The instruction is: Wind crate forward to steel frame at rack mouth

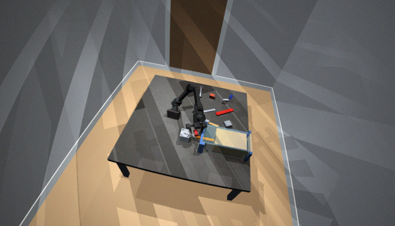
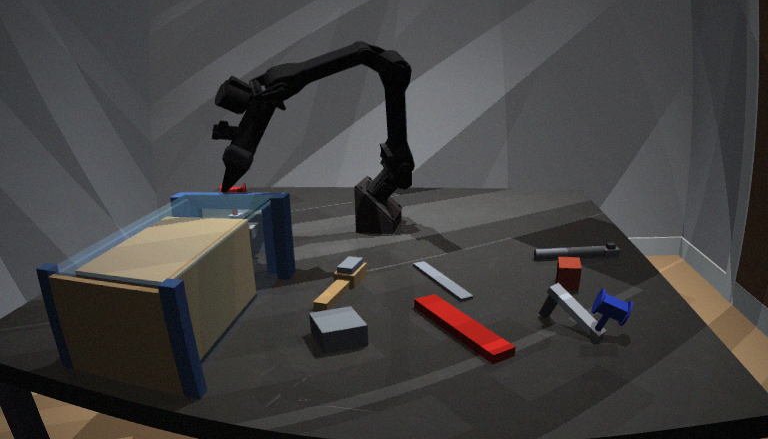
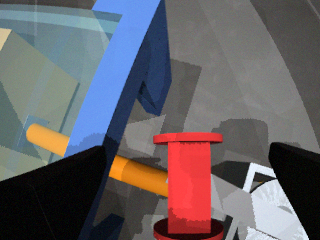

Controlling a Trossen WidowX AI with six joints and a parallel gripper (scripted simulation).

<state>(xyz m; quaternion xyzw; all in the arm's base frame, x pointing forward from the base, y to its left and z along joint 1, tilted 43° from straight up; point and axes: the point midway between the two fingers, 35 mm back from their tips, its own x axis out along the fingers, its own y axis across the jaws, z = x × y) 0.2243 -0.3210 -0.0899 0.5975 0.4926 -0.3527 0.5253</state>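
Right now the red spool-shaped grip is 30 mm below my gripper tip and 20 mm to the left of it. Also, from my gripper tip: grey winch 130 mm below, 120 mm behind, 40 mm to the left; clear-panelled cubby 300 mm ahead, 40 mm below; wooden-handled tool 260 mm to the left, 150 mm ahead, 140 mm below.
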